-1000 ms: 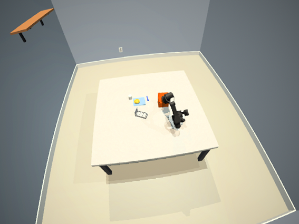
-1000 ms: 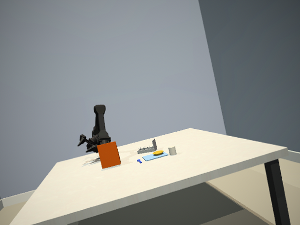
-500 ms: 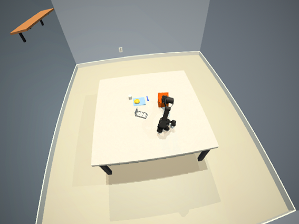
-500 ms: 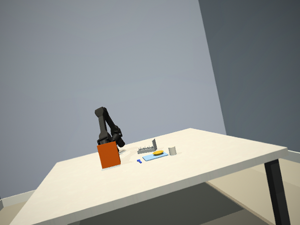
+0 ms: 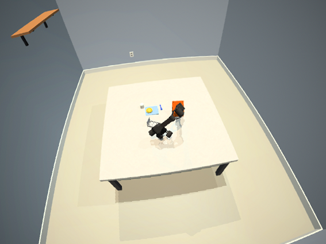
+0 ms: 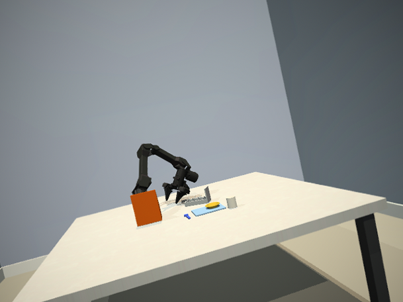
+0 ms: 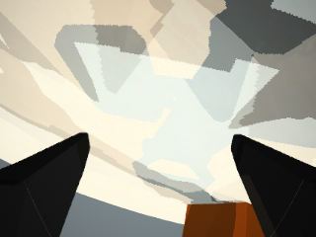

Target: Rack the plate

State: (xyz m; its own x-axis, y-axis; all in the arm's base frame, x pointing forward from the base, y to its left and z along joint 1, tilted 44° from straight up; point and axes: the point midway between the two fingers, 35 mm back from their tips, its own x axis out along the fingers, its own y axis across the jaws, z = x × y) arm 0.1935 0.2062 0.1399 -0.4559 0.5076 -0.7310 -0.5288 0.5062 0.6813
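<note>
The grey dish rack is 130 mm ahead of my gripper tip, 140 mm to the right of it and 10 mm above it. The rest, counted from my gripper tip: small blue object (20 mm ahead, 370 mm to the right, 10 mm below); then light blue flat mat (130 mm ahead, 350 mm to the right, 20 mm below); then yellow plate (150 mm ahead, 350 mm to the right).
</note>
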